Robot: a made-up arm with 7 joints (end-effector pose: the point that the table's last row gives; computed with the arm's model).
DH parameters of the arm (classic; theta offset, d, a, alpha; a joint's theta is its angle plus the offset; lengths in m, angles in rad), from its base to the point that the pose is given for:
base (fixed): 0 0 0 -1.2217
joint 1: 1.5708 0 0 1.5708
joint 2: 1.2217 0 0 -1.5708
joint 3: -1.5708 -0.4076 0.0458 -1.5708
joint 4: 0 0 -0.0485 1.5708
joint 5: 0 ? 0 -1.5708
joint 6: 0 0 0 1.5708
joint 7: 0 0 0 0
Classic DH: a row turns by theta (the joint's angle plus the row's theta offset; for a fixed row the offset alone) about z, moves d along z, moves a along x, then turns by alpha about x.
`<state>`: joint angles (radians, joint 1 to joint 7).
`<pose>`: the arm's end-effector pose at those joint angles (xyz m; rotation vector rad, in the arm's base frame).
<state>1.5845 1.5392 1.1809 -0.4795 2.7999 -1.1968 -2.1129</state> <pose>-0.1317 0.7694 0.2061 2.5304 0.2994 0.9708</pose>
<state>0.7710 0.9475 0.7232 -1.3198 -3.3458 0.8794 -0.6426</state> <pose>0.0173 0.6591 -0.2240 -0.8810 -1.4120 0.8832</pose>
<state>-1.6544 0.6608 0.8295 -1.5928 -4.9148 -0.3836 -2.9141</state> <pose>0.2982 0.3117 0.4626 1.9663 -1.6410 1.2129</pose>
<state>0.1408 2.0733 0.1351 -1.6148 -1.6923 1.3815 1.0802</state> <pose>0.4573 0.3769 0.2043 -2.2489 1.3570 0.6725</pose>
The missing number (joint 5, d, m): -0.4005
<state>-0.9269 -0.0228 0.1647 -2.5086 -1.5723 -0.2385 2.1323</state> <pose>0.2904 -0.0537 0.1709 1.0338 2.7448 0.3915</pose>
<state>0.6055 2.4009 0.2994 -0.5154 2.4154 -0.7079 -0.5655</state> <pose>0.3932 0.5451 0.4438 1.5607 -2.1947 0.1352</pose>
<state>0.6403 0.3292 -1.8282 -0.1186 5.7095 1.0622 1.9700</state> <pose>-0.4931 0.1638 -0.6243 0.9180 0.0957 -0.5667</pose>
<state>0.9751 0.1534 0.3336 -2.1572 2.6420 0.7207 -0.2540</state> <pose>0.0101 0.2375 -0.3997 -1.6229 -1.0629 1.2808</pose>
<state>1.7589 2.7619 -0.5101 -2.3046 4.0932 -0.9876 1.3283</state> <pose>-0.0528 0.3491 -0.2174 1.7051 -1.3185 1.9884</pose>
